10 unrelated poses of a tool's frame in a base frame.
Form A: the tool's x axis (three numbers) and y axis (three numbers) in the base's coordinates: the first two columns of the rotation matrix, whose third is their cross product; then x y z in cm.
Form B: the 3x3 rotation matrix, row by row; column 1 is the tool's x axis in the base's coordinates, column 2 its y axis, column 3 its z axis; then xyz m. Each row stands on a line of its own. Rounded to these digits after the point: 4 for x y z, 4 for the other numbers.
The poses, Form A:
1: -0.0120 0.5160 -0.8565 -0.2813 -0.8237 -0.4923 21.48 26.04 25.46
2: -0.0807 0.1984 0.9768 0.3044 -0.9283 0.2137 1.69 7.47 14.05
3: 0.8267 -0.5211 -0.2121 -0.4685 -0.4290 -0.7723 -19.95 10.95 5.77
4: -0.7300 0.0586 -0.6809 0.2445 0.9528 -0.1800 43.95 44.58 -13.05
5: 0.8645 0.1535 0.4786 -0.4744 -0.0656 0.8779 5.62 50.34 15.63
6: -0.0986 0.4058 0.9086 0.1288 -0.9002 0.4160 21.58 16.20 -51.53
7: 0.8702 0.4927 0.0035 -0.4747 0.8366 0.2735 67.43 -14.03 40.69
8: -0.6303 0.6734 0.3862 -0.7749 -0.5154 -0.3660 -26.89 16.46 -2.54
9: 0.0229 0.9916 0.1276 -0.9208 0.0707 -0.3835 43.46 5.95 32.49
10: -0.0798 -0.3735 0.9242 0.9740 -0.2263 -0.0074 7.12 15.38 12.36
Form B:
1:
-0.0120 -0.2813 -0.9595
0.5160 -0.8237 0.2350
-0.8565 -0.4923 0.1550
0.2148 0.2604 0.2546

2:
-0.0807 0.3044 0.9492
0.1984 -0.9283 0.3146
0.9768 0.2137 0.0145
0.0169 0.0747 0.1405

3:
0.8267 -0.4685 0.3115
-0.5211 -0.4290 0.7378
-0.2121 -0.7723 -0.5988
-0.1995 0.1095 0.0577

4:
-0.7300 0.2445 0.6382
0.0586 0.9528 -0.2979
-0.6809 -0.1800 -0.7099
0.4395 0.4458 -0.1305

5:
0.8645 -0.4744 0.1662
0.1535 -0.0656 -0.9860
0.4786 0.8779 0.0161
0.0562 0.5034 0.1563

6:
-0.0986 0.1288 0.9867
0.4058 -0.9002 0.1580
0.9086 0.4160 0.0365
0.2158 0.1620 -0.5153

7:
0.8702 -0.4747 0.1318
0.4927 0.8366 -0.2397
0.0035 0.2735 0.9619
0.6743 -0.1403 0.4069

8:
-0.6303 -0.7749 -0.0474
0.6734 -0.5154 -0.5300
0.3862 -0.3660 0.8467
-0.2689 0.1646 -0.0254

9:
0.0229 -0.9208 -0.3893
0.9916 0.0707 -0.1087
0.1276 -0.3835 0.9147
0.4346 0.0595 0.3249

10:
-0.0798 0.9740 0.2119
-0.3735 -0.2263 0.8996
0.9242 -0.0074 0.3818
0.0712 0.1538 0.1236

